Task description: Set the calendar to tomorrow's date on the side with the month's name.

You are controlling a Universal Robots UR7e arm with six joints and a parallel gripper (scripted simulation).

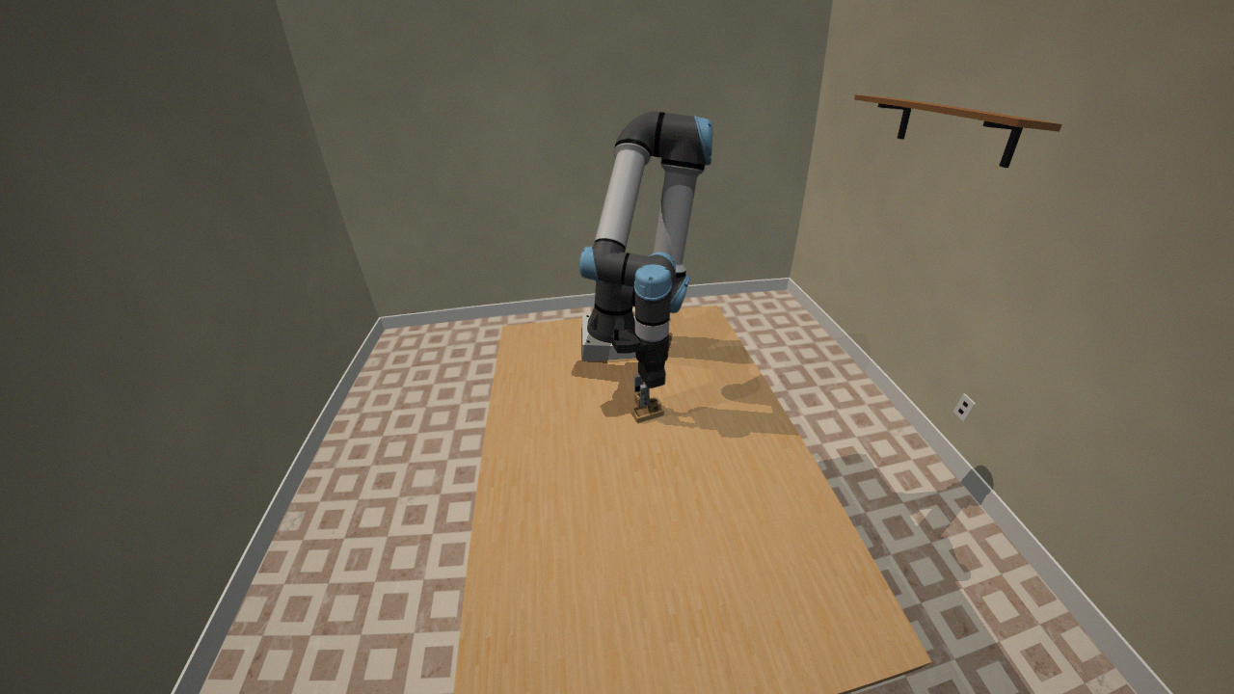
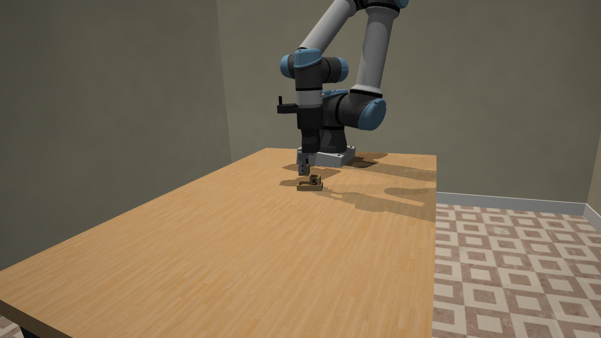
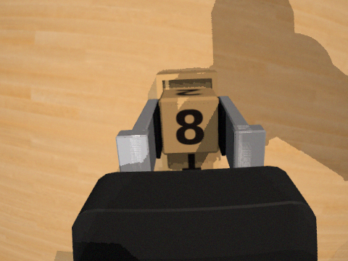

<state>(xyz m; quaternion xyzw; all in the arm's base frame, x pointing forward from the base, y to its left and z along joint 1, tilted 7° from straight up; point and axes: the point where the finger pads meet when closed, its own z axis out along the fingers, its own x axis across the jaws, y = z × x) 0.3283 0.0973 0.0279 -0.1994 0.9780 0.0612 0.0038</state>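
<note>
The wooden digit cube lies 50 mm below my hand, 30 mm to the left of it and 10 mm behind it. Also, from my hand: wooden tray: 60 mm below, 20 mm to the left, 10 mm behind.
</note>
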